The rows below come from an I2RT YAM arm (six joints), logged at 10 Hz.
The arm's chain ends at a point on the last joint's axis. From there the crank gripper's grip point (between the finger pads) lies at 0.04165 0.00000 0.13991 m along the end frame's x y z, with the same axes.
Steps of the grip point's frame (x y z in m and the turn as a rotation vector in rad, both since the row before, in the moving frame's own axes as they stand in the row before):
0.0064 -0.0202 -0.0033 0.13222 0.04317 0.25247
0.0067 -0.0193 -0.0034 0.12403 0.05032 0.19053
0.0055 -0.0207 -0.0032 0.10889 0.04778 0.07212
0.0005 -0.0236 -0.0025 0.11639 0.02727 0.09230
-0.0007 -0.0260 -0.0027 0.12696 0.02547 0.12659
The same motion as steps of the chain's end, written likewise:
-0.0005 -0.0132 -0.0009 0.13222 0.04317 0.25247
-0.0011 -0.0108 -0.0006 0.12403 0.05032 0.19053
-0.0016 -0.0089 -0.0004 0.10889 0.04778 0.07212
-0.0039 -0.0114 -0.0006 0.11639 0.02727 0.09230
-0.0050 -0.0139 -0.0008 0.12696 0.02547 0.12659

